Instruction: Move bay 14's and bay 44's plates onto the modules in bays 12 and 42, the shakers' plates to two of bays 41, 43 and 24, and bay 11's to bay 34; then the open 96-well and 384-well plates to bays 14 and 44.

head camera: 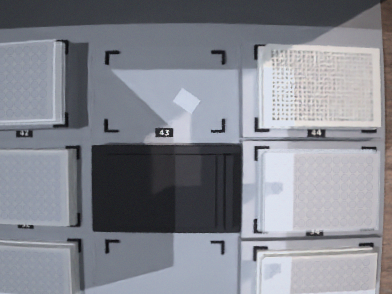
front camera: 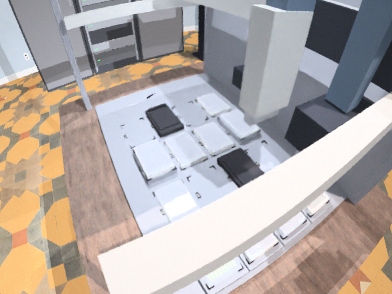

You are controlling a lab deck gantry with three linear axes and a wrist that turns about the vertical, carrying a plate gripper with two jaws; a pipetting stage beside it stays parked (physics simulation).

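Places are measured from the robot's base along level axes (x ahead, y left, z up), in centimetres.
Where they show: robot's base, link origin: point(front camera: 121, 126).
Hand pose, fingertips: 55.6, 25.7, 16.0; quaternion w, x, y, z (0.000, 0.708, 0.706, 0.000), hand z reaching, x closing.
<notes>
Each offset is from my fingertips to the centre of the thing, as dx, dy, dz. "*": to the spot under its first point.
The open 384-well plate {+0.0, +10.7, -13.8} point(front camera: 317, 204) point(head camera: 325, 87) sits in bay 44. A pale open plate {+0.0, -21.4, -13.8} point(front camera: 222, 272) is in bay 14. Lidded plates stand in bay 34 {* +5.2, -0.9, -13.1} point(front camera: 291, 225) point(head camera: 335, 190), bay 24 {* +5.1, -10.9, -13.1} point(front camera: 261, 247) point(head camera: 325, 275) and bay 41 {* -48.0, +10.1, -14.6} point(front camera: 213, 104). Lidded plates rest raised on the modules in bay 12 {* -31.4, -21.4, -12.7} point(front camera: 154, 159) and bay 42 {* -31.5, +9.9, -12.7} point(front camera: 239, 124) point(head camera: 25, 82). The black shakers, in bay 33 {-16.0, +0.1, -14.5} point(front camera: 240, 166) point(head camera: 165, 187) and bay 21 {-49.6, -10.6, -14.5} point(front camera: 165, 119), are bare. My gripper point(front camera: 315, 122) shows its dark body toward the back right; its jaws are hidden behind the front beam.
Other lidded plates stand in bay 32 {* -32.0, +0.0, -14.6} point(front camera: 214, 137) point(head camera: 32, 187), bay 22 {* -32.3, -10.7, -14.6} point(front camera: 185, 148) point(head camera: 32, 265) and bay 13 {* -17.2, -21.7, -14.6} point(front camera: 175, 200). A cream beam point(front camera: 240, 210) crosses the front. The parked pale stage point(front camera: 272, 62) hangs near the back right.
</notes>
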